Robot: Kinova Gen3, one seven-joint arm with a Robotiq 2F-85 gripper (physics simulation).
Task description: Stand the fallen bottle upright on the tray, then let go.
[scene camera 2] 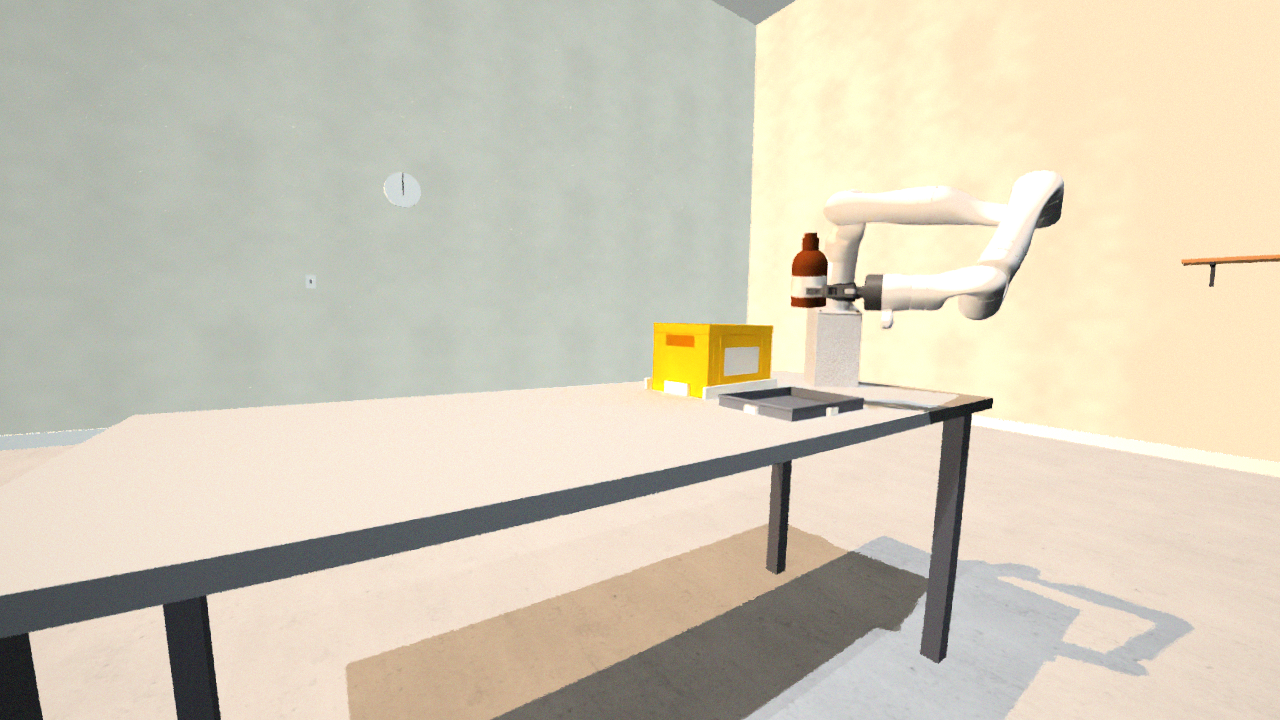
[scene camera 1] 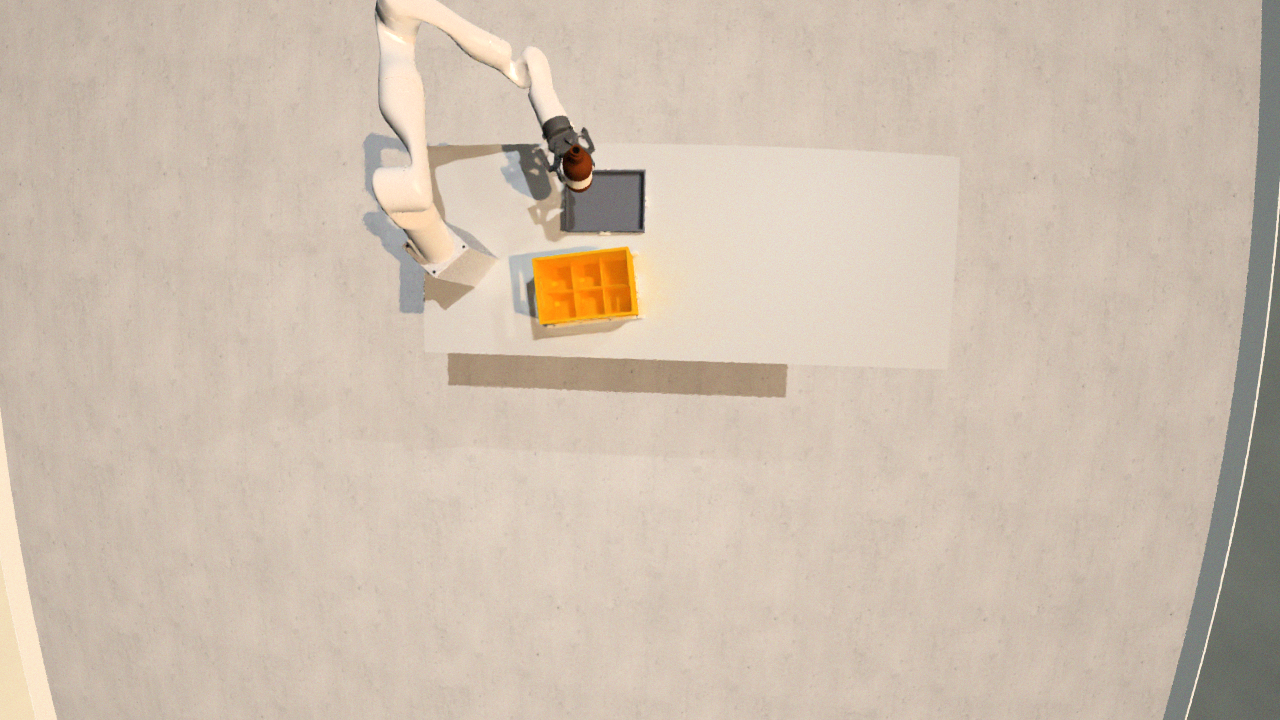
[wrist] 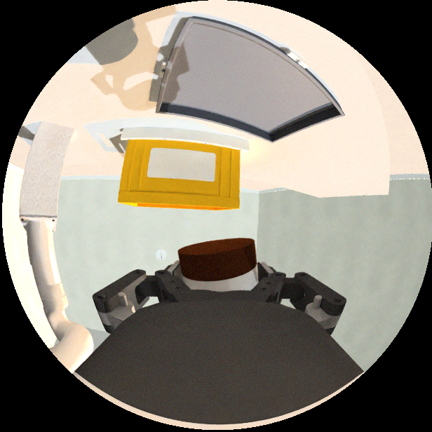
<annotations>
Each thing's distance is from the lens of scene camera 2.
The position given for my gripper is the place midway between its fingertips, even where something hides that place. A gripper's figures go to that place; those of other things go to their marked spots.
my gripper [scene camera 2: 806, 292]: 108 cm
brown bottle [scene camera 2: 810, 266]: 104 cm
</annotations>
